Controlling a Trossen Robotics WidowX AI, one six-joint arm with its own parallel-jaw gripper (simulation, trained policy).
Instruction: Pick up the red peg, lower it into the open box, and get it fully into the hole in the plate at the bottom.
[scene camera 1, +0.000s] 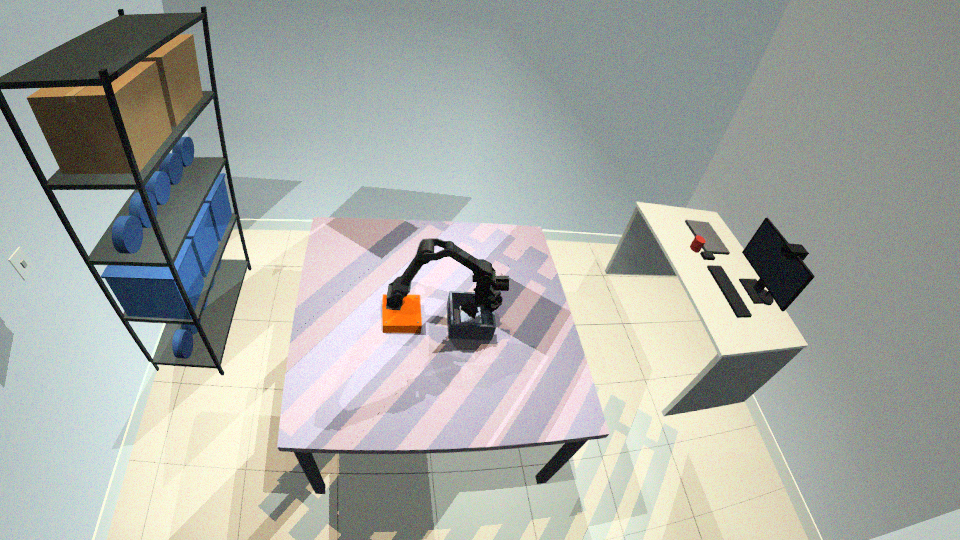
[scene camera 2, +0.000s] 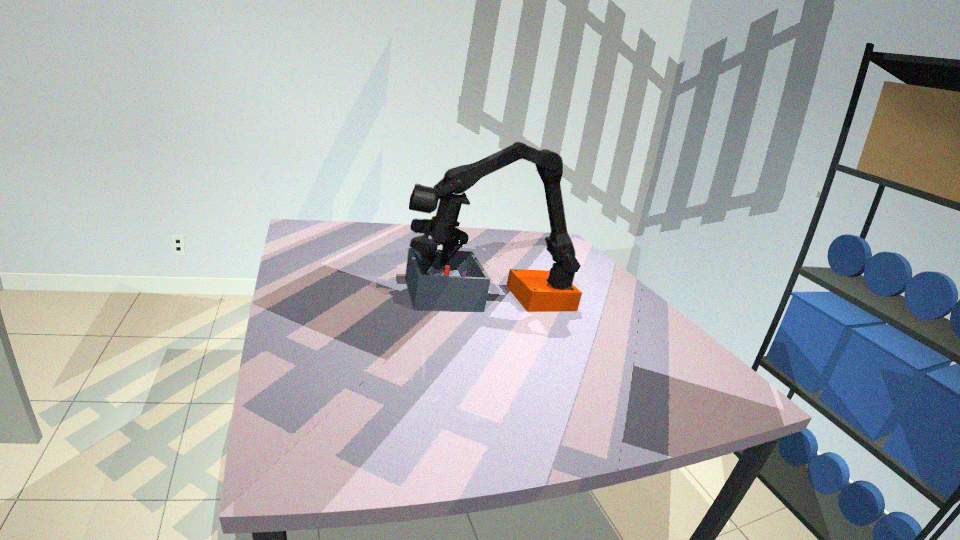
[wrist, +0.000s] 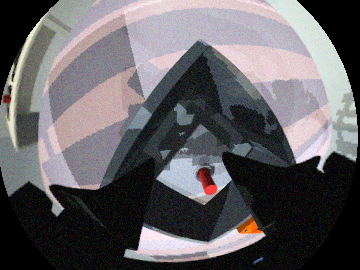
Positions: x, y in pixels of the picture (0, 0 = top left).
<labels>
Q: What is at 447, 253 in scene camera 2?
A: My gripper.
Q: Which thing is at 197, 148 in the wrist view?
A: A light plate.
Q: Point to my gripper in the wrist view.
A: At 189, 159
</labels>
